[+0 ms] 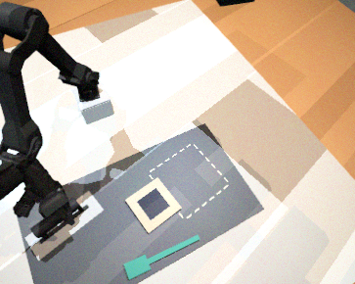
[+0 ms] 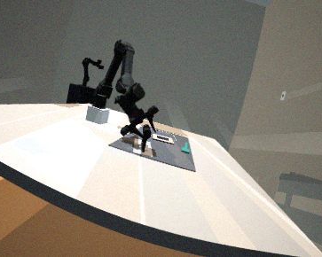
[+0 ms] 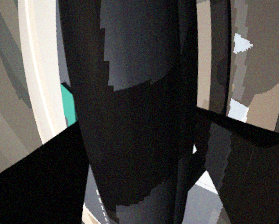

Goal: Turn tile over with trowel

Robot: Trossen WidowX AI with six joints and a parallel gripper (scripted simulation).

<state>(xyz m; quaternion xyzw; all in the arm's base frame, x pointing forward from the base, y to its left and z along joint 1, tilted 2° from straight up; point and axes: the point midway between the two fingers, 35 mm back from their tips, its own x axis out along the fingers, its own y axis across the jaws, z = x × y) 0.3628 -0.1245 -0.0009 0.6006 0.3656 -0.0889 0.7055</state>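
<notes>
My gripper tip is 10 mm short of the mat, 180 mm to the right of it and 70 mm above it. Round my gripper tip: trowel: 150 mm ahead, 180 mm to the left, 40 mm below; then tile: 10 mm ahead, 220 mm to the left, 40 mm below.
</notes>
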